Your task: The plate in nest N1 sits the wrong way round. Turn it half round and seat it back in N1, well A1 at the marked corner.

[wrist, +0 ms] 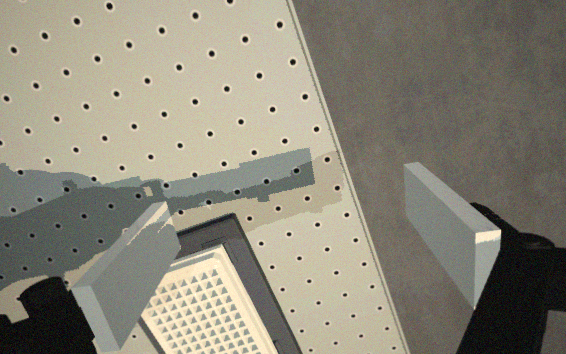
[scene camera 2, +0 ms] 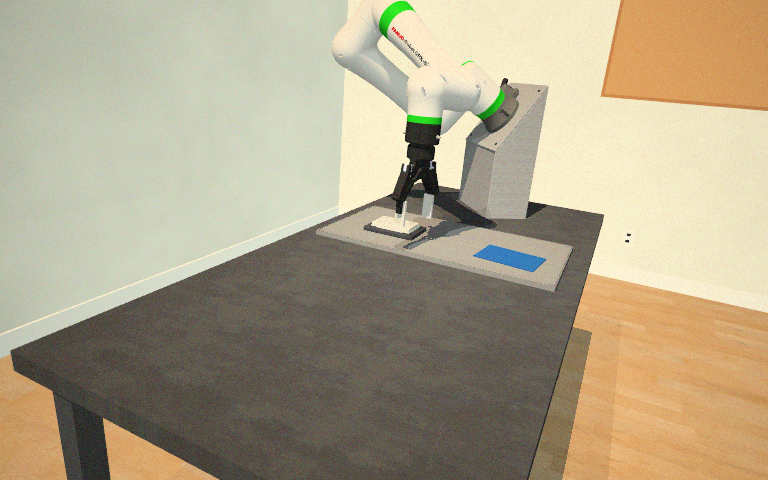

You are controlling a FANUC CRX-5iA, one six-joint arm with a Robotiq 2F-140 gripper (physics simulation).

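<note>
A cream well plate (scene camera 2: pixel 395 224) (wrist: pixel 200 305) lies flat in a dark rectangular nest (scene camera 2: pixel 385 231) (wrist: pixel 254 280) on the left part of the board. In the wrist view part of the plate shows at the bottom, left of centre; the left finger hides some of the nest's edge. I cannot make out the well lettering or a corner mark. My gripper (scene camera 2: pixel 414 211) (wrist: pixel 285 208) is open and empty, pointing down. In the scene view it is low near the plate, with one finger seen in front of it. In the wrist view the plate is off towards the left finger, and the right finger is over the table.
The pale board (scene camera 2: pixel 345 227) (wrist: pixel 135 20) has rows of small holes. A blue rectangle (scene camera 2: pixel 509 258) lies on its right part. The arm's grey pedestal (scene camera 2: pixel 512 175) stands behind the board on the dark table (scene camera 2: pixel 283 339) (wrist: pixel 450 75). The arm's shadow crosses the board.
</note>
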